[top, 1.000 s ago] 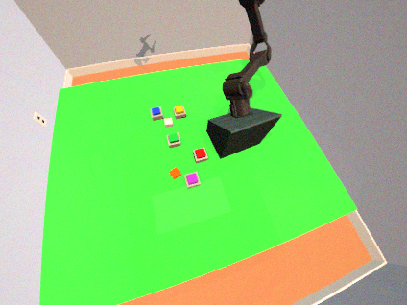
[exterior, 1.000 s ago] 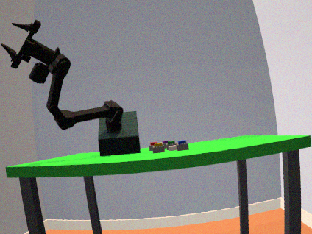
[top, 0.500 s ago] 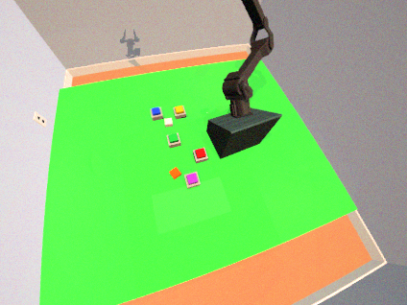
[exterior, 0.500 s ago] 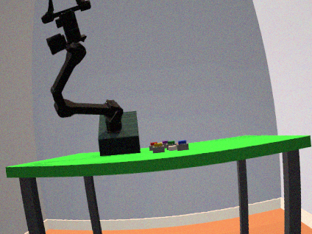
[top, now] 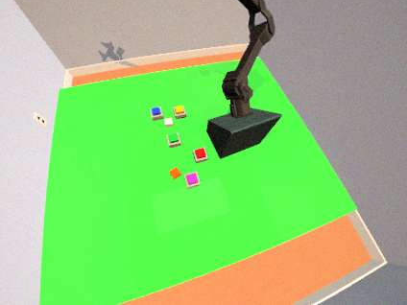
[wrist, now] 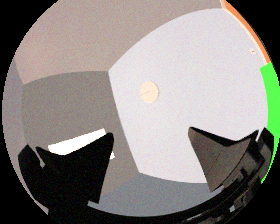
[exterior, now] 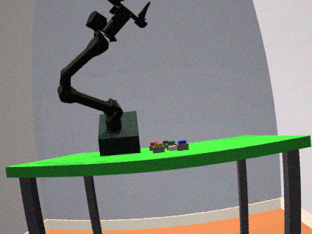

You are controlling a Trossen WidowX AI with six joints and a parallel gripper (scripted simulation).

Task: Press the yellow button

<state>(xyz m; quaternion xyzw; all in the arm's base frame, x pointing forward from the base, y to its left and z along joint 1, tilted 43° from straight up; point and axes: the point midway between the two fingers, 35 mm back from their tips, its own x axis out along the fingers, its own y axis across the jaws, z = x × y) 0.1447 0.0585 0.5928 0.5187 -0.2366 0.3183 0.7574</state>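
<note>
The yellow button lies 570 mm below my gripper tip, 220 mm to the left of it and 10 mm behind it. From my gripper tip the other things lie so: green button (570 mm below, 350 mm to the left, 40 mm ahead); then blue button (570 mm below, 210 mm to the left, 80 mm ahead); then white block (590 mm below, 260 mm to the left, 40 mm ahead).
</note>
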